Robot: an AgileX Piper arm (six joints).
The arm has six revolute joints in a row. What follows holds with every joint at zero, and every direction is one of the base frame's.
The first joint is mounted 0.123 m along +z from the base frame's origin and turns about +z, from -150 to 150 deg.
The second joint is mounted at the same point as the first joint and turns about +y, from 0 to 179.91 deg.
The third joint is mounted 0.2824 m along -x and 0.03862 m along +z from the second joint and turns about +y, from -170 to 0 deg.
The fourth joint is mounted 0.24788 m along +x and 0.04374 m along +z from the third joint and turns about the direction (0.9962, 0, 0.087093), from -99.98 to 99.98 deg.
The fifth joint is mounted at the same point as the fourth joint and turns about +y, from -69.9 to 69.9 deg.
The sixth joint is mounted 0.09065 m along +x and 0.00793 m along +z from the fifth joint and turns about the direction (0.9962, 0, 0.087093), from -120 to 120 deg.
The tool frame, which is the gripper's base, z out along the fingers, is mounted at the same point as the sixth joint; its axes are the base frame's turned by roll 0, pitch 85 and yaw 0 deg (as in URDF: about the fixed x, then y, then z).
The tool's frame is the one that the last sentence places.
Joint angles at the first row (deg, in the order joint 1, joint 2, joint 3, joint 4, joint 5, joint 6):
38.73, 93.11, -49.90, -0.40, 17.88, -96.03
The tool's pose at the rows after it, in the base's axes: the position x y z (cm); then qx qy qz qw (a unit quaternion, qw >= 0):
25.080, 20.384, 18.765, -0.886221, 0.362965, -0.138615, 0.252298
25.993, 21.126, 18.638, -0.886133, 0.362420, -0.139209, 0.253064
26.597, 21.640, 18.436, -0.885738, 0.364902, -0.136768, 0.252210
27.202, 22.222, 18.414, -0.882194, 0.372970, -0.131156, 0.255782
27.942, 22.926, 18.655, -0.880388, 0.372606, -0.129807, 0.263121
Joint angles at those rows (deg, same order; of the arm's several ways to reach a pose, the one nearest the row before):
39.13, 94.82, -51.68, -0.34, 18.39, -96.03
39.13, 97.06, -54.26, -0.34, 18.62, -96.09
39.13, 98.72, -56.04, 0.00, 18.96, -96.09
39.13, 100.21, -58.04, 1.32, 19.42, -96.14
39.13, 101.64, -60.56, 2.75, 19.82, -97.29

